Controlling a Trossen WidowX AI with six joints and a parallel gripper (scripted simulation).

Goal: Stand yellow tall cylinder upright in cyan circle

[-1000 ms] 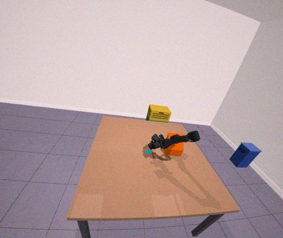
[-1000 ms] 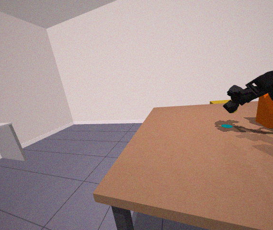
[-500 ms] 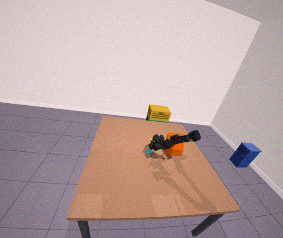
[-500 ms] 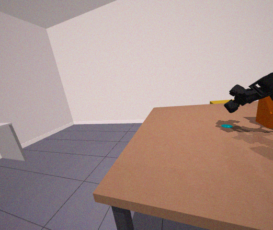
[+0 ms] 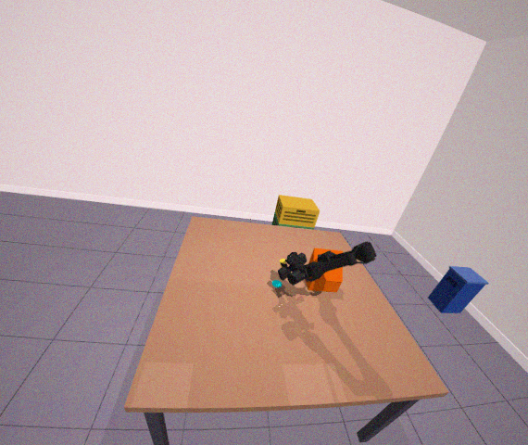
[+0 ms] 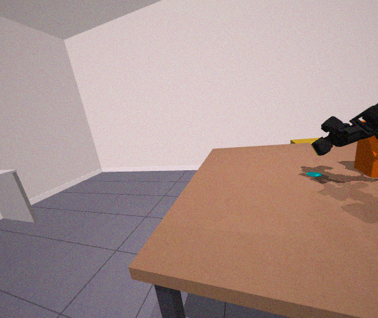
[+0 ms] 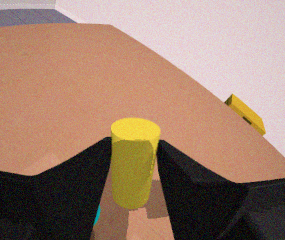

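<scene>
The cyan circle is 14 cm below my gripper tip, 3 cm to the left of it and 1 cm ahead of it. Also, from my gripper tip: yellow cylinder (2 cm below, 1 cm behind).
</scene>
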